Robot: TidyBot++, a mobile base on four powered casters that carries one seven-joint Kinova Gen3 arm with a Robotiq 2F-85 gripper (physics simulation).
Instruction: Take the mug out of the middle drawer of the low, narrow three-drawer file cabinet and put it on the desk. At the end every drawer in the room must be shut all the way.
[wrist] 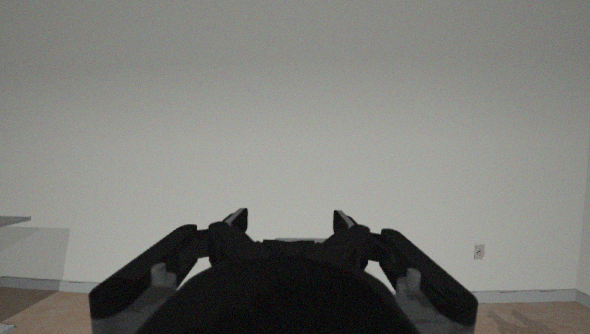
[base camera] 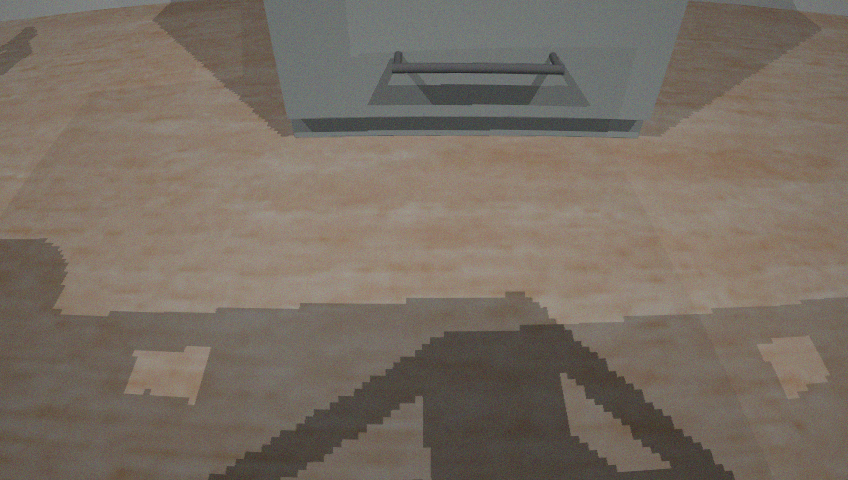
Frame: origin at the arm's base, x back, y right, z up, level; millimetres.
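Seen in the pictures: gripper, fingertip midpoint: (wrist: 290, 218).
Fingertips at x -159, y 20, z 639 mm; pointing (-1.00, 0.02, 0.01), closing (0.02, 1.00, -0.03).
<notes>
A point is followed by its place in that frame.
The grey file cabinet (base camera: 321, 71) {x -597, y -78, z -299 mm} stands at the top middle of the base camera view, where the lower part of its front shows. One dark bar handle (base camera: 476, 68) {x -550, y 79, z -279 mm} is on it, near the floor. The middle drawer cannot be made out, and the mug does not show in either view. A thin light strip behind the gripper in the wrist view may be the cabinet's top. My gripper (wrist: 290, 218) {x -159, y 20, z 639 mm} is open and empty, pointing toward the wall. A corner of the desk (wrist: 14, 220) {x -989, y -1780, z 321 mm} shows at the left edge of the wrist view.
The wood floor (base camera: 452, 226) {x -453, y 48, z -397 mm} lies between the base and the cabinet, with shadows of the robot across it. A pale wall (wrist: 290, 125) {x -1145, y 25, z 950 mm} stands ahead, with a socket (wrist: 479, 251) {x -1051, y 1428, z 6 mm} low on the right. Another wall meets it at the right edge.
</notes>
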